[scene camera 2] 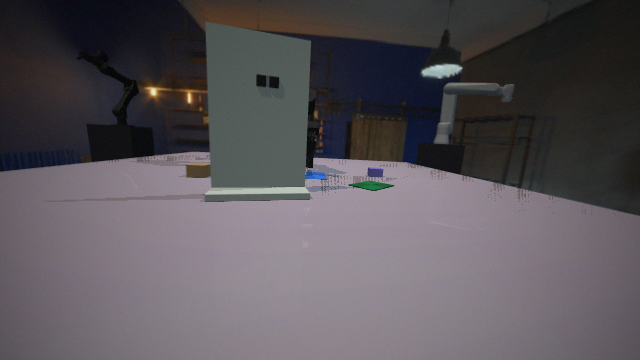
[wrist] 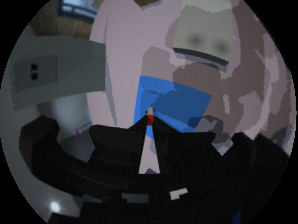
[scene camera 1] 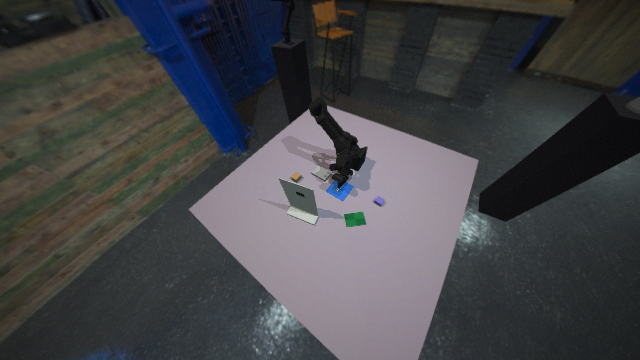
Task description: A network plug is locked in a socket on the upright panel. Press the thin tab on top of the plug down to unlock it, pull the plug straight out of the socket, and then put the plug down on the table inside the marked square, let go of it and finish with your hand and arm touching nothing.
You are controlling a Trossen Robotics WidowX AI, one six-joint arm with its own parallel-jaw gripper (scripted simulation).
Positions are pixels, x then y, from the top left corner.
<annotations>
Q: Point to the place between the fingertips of my gripper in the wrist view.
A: At 149,118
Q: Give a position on a blue square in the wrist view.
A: At 181,106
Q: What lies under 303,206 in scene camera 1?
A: A grey upright panel.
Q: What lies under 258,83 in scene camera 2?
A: A grey upright panel.
</annotations>
